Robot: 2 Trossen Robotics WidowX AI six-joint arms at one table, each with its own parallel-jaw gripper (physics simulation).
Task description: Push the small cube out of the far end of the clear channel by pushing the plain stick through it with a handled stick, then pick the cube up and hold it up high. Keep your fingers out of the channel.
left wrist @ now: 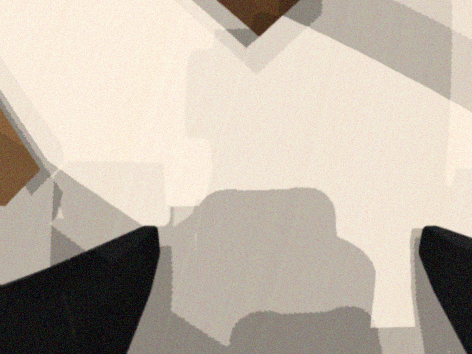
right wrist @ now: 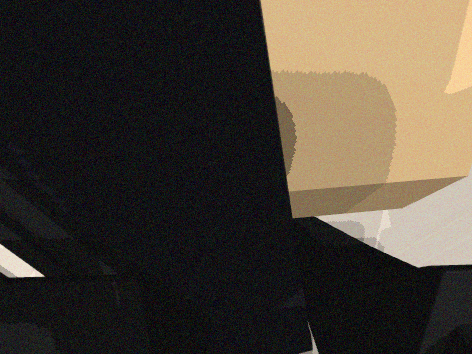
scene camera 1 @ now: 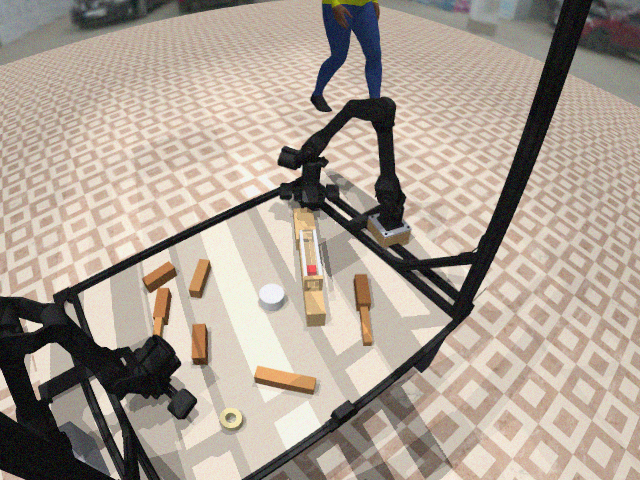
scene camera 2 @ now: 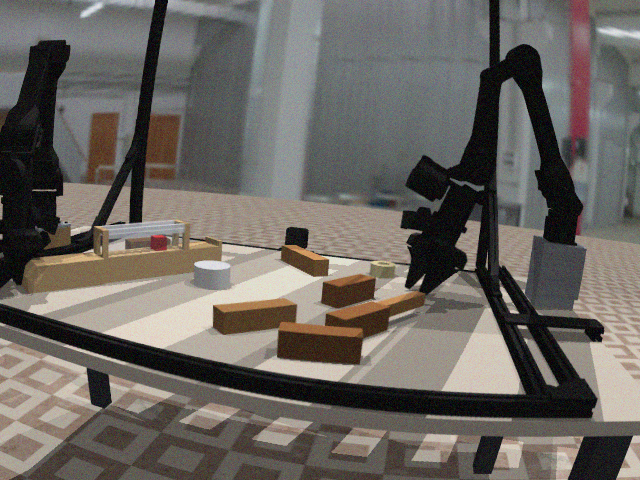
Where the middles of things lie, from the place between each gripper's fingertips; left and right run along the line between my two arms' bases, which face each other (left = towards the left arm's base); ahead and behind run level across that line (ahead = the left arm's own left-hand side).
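My left gripper: 350 mm to the left of the white disc (scene camera 2: 213, 275), 40 mm short of it, 10 mm below it. Clear channel (scene camera 2: 160, 236), from my left hand: 490 mm to the right, 40 mm ahead, 60 mm above.
My right hand: 19 cm to the right of the clear channel, 19 cm past it, 6 cm below it. White disc, from my right hand: 33 cm to the left, 19 cm behind, 1 cm above. Going by their middles, of the things named here the clear channel is the nearest to my right hand.
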